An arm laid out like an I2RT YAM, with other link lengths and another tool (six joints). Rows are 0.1 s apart.
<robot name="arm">
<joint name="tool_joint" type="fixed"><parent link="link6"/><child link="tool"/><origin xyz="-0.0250 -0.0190 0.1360" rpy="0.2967 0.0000 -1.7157"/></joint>
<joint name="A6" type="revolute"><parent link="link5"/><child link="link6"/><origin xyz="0.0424 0.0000 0.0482" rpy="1.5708 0.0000 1.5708"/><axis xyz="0 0 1"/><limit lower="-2.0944" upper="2.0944"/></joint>
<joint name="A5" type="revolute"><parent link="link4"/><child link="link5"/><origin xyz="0.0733 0.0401 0.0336" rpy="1.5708 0.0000 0.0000"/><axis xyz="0 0 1"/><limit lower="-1.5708" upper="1.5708"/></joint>
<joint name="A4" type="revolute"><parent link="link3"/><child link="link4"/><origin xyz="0.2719 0.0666 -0.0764" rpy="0.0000 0.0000 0.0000"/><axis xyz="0 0 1"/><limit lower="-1.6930" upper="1.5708"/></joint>
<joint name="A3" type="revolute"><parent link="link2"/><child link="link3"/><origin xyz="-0.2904 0.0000 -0.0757" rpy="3.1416 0.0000 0.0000"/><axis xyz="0 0 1"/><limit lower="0.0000" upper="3.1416"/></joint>
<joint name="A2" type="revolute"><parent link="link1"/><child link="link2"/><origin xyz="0.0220 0.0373 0.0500" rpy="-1.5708 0.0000 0.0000"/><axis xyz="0 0 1"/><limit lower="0.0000" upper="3.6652"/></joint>
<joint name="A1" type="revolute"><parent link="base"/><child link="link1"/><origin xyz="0.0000 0.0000 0.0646" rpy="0.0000 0.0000 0.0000"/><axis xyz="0 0 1"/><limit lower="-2.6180" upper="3.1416"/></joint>
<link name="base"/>
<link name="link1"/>
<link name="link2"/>
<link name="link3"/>
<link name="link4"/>
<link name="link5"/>
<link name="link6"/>
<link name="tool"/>
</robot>
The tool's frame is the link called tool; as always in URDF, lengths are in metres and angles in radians.
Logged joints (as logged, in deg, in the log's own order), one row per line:
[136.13 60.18 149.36 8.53 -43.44 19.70]
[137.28 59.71 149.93 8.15 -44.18 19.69]
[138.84 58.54 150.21 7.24 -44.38 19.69]
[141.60 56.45 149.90 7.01 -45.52 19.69]
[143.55 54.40 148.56 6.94 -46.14 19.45]
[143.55 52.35 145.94 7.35 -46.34 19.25]
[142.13 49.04 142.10 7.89 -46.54 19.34]
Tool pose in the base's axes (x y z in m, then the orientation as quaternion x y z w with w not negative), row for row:
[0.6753 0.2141 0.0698 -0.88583 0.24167 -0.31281 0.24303]
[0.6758 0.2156 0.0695 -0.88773 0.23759 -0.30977 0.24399]
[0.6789 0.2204 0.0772 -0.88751 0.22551 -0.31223 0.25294]
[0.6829 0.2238 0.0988 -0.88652 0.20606 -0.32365 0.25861]
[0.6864 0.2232 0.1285 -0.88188 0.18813 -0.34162 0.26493]
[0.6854 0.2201 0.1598 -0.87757 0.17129 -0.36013 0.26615]
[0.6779 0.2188 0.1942 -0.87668 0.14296 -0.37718 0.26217]
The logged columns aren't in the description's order. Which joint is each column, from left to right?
Columns, left to right: A3, A6, A2, A5, A4, A1.
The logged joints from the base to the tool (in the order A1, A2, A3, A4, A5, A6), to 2 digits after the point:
[19.70 149.36 136.13 -43.44 8.53 60.18]
[19.69 149.93 137.28 -44.18 8.15 59.71]
[19.69 150.21 138.84 -44.38 7.24 58.54]
[19.69 149.90 141.60 -45.52 7.01 56.45]
[19.45 148.56 143.55 -46.14 6.94 54.40]
[19.25 145.94 143.55 -46.34 7.35 52.35]
[19.34 142.10 142.13 -46.54 7.89 49.04]

